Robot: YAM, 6 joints.
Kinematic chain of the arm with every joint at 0, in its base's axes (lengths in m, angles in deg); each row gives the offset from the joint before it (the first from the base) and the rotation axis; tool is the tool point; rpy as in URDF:
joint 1: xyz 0 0 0.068 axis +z
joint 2: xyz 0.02 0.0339 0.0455 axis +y
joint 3: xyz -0.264 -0.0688 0 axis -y
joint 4: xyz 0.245 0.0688 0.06 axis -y
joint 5: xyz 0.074 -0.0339 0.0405 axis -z
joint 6: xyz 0.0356 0 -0.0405 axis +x
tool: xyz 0 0 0 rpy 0 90 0
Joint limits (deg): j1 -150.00..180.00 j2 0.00..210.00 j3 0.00..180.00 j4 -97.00..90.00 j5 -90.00..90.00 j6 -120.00..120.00
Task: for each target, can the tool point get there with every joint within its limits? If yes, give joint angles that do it. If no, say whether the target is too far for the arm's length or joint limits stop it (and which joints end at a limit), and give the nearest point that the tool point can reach.
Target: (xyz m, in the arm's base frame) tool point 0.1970 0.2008 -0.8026
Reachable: no: too far | nearest point 0.1847 0.1882 -0.3800 | short by 0.423 m
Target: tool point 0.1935 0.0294 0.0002
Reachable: yes | joints -1.45 125.03 30.93 -10.55 -74.42 -16.11
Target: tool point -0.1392 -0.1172 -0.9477
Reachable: no: too far | nearest point -0.1704 -0.1435 -0.3794 | short by 0.570 m
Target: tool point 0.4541 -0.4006 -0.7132
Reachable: no: too far | nearest point 0.3104 -0.2739 -0.3403 | short by 0.419 m
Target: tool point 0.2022 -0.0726 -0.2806
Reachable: yes | joints -26.90 192.57 70.86 39.52 -48.59 -1.06
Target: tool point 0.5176 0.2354 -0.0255
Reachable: yes | joints 23.60 164.66 114.29 17.81 -13.75 -58.94
